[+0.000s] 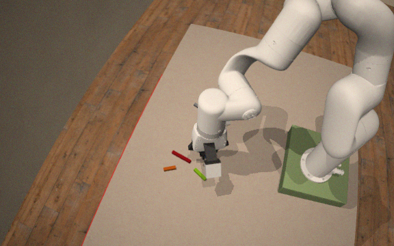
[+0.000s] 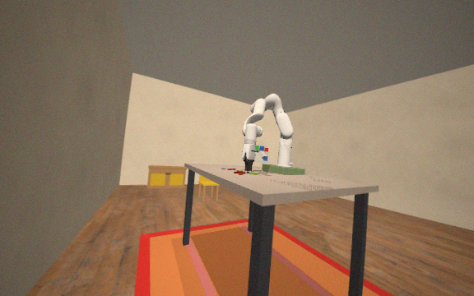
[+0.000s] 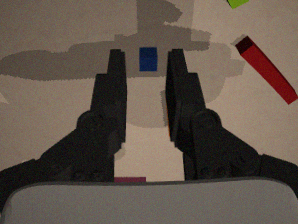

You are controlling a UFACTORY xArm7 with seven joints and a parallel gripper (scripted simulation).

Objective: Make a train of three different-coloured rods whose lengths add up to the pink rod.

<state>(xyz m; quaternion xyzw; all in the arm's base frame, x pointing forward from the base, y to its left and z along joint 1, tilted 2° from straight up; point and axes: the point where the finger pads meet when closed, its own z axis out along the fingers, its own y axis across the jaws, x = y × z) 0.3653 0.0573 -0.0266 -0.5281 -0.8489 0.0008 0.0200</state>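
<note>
My hand is 30 mm above the blue rod. Round my hand: lime rod: 70 mm to the left, 30 mm below; pink rod: 40 mm ahead, 170 mm to the right, 30 mm below; red rod: 80 mm ahead, 30 mm to the left, 30 mm below.
</note>
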